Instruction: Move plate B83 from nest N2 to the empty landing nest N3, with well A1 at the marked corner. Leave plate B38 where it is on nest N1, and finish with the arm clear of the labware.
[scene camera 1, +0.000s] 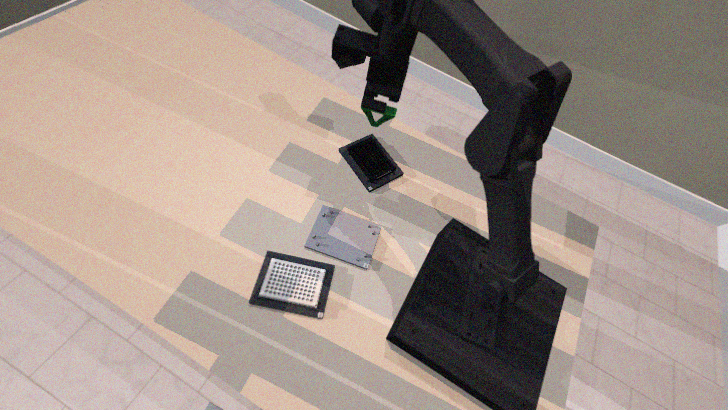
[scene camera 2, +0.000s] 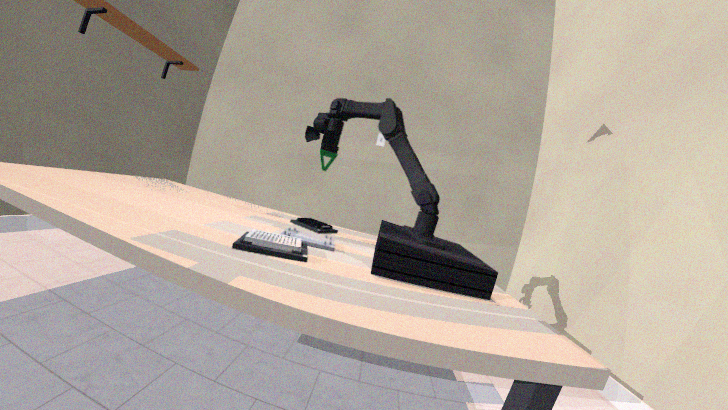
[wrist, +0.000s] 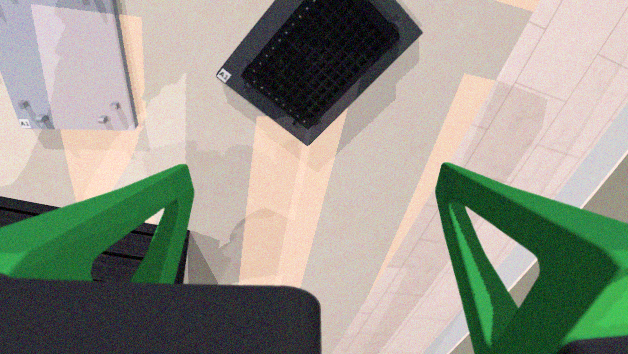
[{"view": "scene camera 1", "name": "my gripper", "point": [378, 108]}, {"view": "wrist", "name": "my gripper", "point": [314, 177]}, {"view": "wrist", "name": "grey nest plate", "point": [71, 72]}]
